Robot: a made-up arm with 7 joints. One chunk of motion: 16 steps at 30 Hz.
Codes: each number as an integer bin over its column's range. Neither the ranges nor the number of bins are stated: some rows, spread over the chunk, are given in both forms.
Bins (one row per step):
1: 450 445 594 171 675 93
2: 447 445 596 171 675 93
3: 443 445 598 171 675 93
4: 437 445 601 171 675 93
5: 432 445 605 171 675 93
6: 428 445 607 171 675 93
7: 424 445 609 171 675 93
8: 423 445 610 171 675 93
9: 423 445 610 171 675 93
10: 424 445 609 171 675 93
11: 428 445 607 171 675 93
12: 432 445 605 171 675 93
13: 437 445 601 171 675 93
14: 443 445 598 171 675 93
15: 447 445 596 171 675 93
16: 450 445 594 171 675 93
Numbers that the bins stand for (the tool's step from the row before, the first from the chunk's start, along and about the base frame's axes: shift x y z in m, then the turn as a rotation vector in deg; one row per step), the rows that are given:
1: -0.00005 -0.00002 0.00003 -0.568 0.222 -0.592
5: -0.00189 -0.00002 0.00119 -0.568 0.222 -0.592
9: -0.00281 -0.00002 0.00172 -0.568 0.222 -0.592
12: -0.00189 -0.00002 0.00119 -0.568 0.222 -0.592
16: -0.00005 -0.00002 0.00003 -0.568 0.222 -0.592
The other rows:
2: -0.00036 -0.00002 0.00024 -0.568 0.222 -0.592
3: -0.00077 -0.00002 0.00045 -0.568 0.222 -0.592
4: -0.00138 -0.00002 0.00077 -0.568 0.222 -0.592
6: -0.00230 -0.00002 0.00141 -0.568 0.222 -0.592
7: -0.00271 -0.00002 0.00162 -0.568 0.222 -0.592
8: -0.00281 -0.00002 0.00172 -0.568 0.222 -0.592
10: -0.00271 -0.00002 0.00162 -0.568 0.222 -0.592
11: -0.00230 -0.00002 0.00141 -0.568 0.222 -0.592
13: -0.00138 -0.00002 0.00077 -0.568 0.222 -0.592
14: -0.00077 -0.00002 0.00045 -0.568 0.222 -0.592
15: -0.00036 -0.00002 0.00024 -0.568 0.222 -0.592

